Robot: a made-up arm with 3 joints. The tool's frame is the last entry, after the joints. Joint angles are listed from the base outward.
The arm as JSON. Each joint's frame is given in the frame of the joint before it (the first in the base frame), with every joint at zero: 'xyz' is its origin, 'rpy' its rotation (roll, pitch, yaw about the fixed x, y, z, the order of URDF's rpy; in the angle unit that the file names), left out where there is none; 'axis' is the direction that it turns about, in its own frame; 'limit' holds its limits. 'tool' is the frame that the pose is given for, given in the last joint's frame.
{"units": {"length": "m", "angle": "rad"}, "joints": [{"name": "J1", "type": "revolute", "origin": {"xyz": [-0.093, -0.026, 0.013], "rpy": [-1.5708, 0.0, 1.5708]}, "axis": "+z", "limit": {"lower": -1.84, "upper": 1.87}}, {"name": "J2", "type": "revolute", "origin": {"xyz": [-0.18, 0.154, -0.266], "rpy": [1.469, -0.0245, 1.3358]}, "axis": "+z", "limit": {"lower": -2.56, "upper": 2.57}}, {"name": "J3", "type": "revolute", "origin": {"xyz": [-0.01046, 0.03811, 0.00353], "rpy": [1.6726, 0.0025, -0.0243]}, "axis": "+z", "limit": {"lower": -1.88, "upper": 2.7}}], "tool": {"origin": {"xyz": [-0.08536, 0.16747, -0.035], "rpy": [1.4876, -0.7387, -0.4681]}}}
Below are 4 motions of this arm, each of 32 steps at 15 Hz.
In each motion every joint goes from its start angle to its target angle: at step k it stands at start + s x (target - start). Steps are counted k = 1, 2, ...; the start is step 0. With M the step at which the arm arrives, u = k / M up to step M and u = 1 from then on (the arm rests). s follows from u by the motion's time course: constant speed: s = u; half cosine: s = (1 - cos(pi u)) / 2; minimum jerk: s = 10 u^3 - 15 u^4 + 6 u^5.
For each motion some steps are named. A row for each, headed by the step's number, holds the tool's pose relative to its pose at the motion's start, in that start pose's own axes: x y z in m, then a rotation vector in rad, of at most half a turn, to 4 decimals.
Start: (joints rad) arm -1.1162 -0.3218 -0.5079
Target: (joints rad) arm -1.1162 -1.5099 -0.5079
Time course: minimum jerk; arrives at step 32
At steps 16, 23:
16: 0.0169 -0.0039 -0.0263 0.4032 -0.3119 0.3050
23: 0.0332 0.0031 -0.0407 0.6941 -0.5370 0.5252

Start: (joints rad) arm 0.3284 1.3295 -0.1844
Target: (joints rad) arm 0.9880 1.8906 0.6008
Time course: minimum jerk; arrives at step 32
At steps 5, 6, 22, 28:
5: -0.0016 0.0021 0.0049 0.0146 0.0118 -0.0250
6: -0.0025 0.0035 0.0080 0.0243 0.0192 -0.0410
22: -0.0040 0.0338 0.1511 0.6374 0.2268 -0.6431
28: -0.0008 0.0252 0.1840 0.8167 0.2422 -0.7487

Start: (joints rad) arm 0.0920 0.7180 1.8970
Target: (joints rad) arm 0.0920 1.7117 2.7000
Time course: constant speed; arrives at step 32
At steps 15, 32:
15: 0.0097 0.0523 0.0361 0.5608 -0.0762 0.0141
32: 0.0023 0.0551 0.0739 1.1472 -0.2069 0.2396

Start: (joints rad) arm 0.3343 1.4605 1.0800
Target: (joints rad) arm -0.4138 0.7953 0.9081
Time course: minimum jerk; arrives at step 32
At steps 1, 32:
1: 0.0000 0.0000 0.0000 -0.0002 0.0002 0.0001
32: 0.0880 -0.0519 0.0359 -0.5255 0.7778 0.3037

